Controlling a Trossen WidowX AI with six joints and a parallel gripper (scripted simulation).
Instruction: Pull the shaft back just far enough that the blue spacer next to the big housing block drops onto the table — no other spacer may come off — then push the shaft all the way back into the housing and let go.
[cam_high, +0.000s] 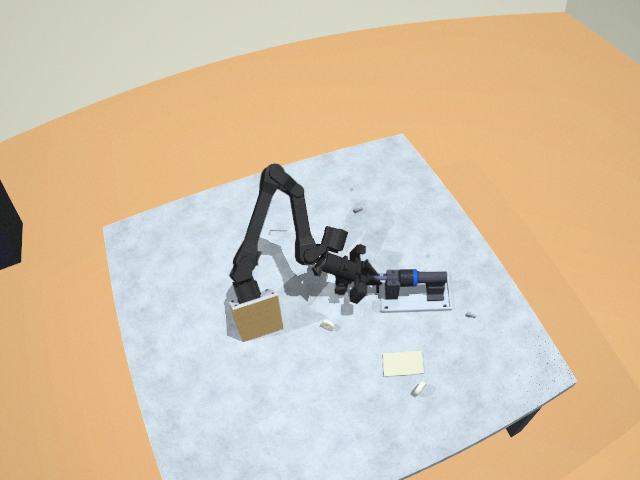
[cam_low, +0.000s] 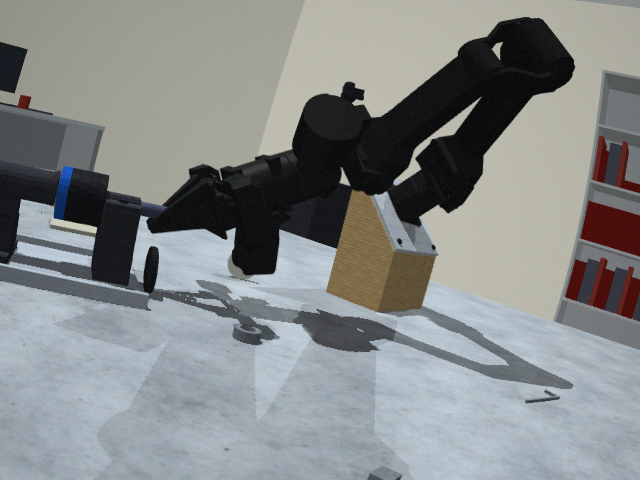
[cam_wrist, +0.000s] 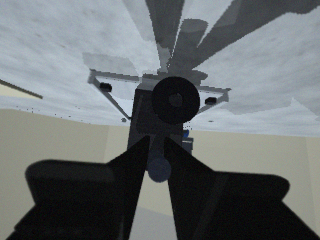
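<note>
The black disc is 40 mm below my gripper tip and 20 mm to the left of it. Round my gripper tip: grey ring: 140 mm to the left, 60 mm below, 40 mm behind; then blue spacer: 90 mm ahead, 40 mm to the right, 20 mm above; then dark shaft: 50 mm ahead, 20 mm to the right, 20 mm above.
</note>
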